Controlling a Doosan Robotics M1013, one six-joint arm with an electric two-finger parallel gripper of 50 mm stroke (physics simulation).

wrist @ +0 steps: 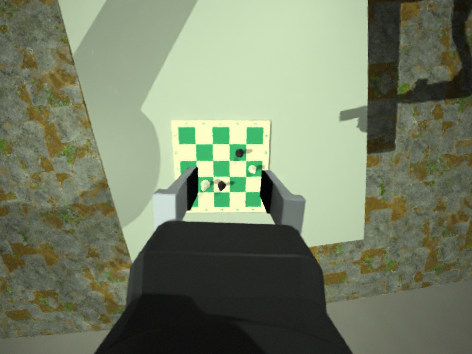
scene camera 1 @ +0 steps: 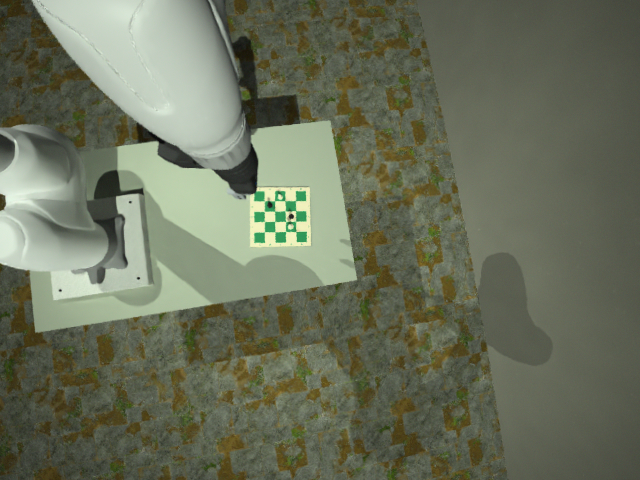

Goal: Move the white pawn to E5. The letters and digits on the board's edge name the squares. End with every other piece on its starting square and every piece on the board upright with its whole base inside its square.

The pictures show: my gripper and a chessboard.
My gripper is seen too in the wrist view.
